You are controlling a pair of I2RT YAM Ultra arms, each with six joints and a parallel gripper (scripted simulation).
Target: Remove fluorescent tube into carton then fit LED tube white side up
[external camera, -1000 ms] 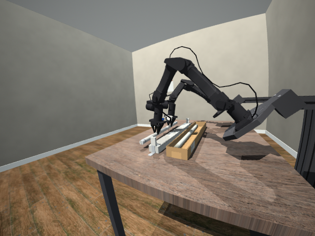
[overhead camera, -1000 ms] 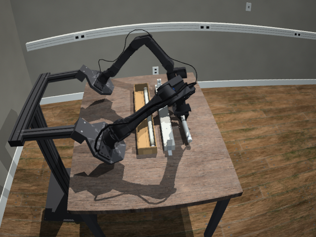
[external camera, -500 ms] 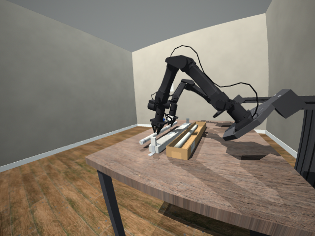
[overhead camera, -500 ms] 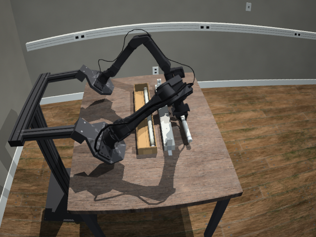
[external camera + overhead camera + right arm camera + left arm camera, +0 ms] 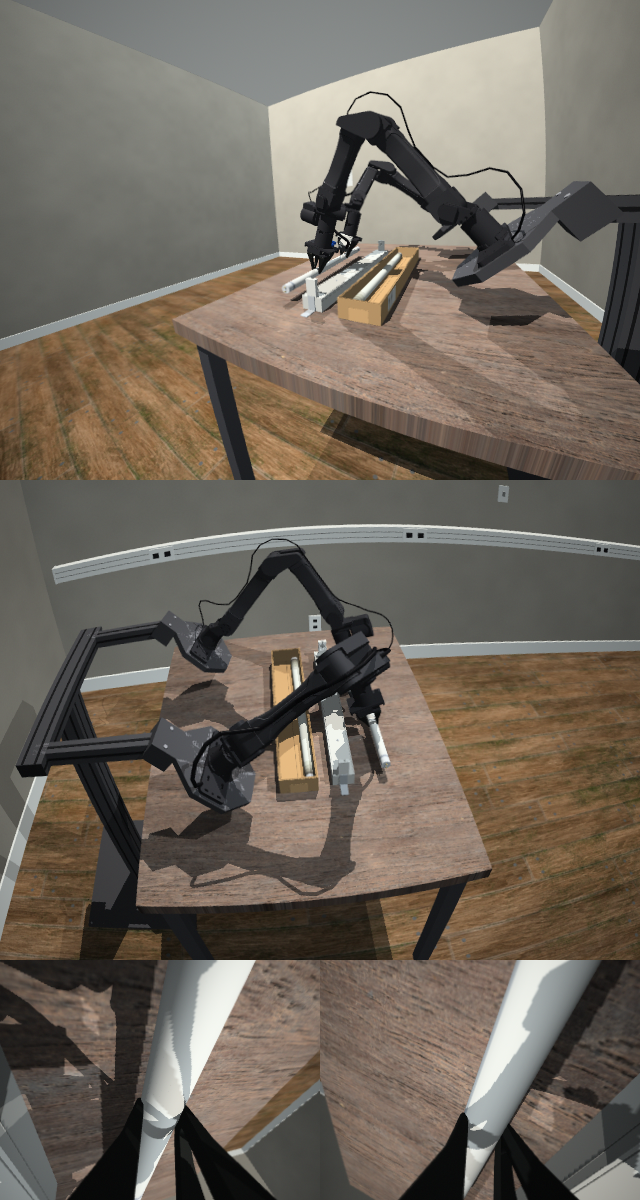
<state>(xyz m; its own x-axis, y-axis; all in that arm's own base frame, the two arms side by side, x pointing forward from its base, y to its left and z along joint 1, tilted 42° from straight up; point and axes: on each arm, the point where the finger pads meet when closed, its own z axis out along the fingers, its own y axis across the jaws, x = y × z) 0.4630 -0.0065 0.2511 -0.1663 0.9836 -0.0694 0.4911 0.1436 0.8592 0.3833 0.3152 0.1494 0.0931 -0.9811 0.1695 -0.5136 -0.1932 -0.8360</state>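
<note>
Now: left hand 1 cm past the LED tube, 12 cm to the left of it and 1 cm above it. From my left hand the other things lie so: old fluorescent tube: 21 cm behind, 10 cm to the right, 3 cm below; then light fixture: 12 cm behind, 11 cm to the right, 1 cm above; then carton: 24 cm behind, 9 cm to the right, 2 cm below.
The LED tube is 12 cm to the left of my right hand, 1 cm below it and 1 cm ahead of it. From my right hand the other things lie so: old fluorescent tube: 19 cm behind, 14 cm to the left, 3 cm below; then light fixture: 13 cm to the left, 9 cm behind, 1 cm above; then carton: 22 cm behind, 15 cm to the left, 2 cm below.
</note>
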